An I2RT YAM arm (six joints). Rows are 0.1 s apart.
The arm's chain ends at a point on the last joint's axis. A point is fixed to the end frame.
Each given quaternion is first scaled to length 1.
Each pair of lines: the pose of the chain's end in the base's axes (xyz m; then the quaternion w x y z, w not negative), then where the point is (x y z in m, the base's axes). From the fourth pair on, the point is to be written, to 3 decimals.
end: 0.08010 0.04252 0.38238 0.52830 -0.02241 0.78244 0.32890
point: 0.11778 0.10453 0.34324
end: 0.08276 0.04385 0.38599 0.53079 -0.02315 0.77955 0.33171
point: 0.12056 0.10618 0.34748
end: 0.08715 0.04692 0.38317 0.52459 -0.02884 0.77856 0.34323
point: 0.12315 0.11065 0.34524
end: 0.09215 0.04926 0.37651 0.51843 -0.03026 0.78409 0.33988
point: 0.127 0.113 0.337
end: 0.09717 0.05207 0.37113 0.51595 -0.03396 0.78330 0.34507
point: 0.132 0.116 0.332
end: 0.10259 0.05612 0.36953 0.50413 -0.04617 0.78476 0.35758
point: 0.134 0.122 0.331
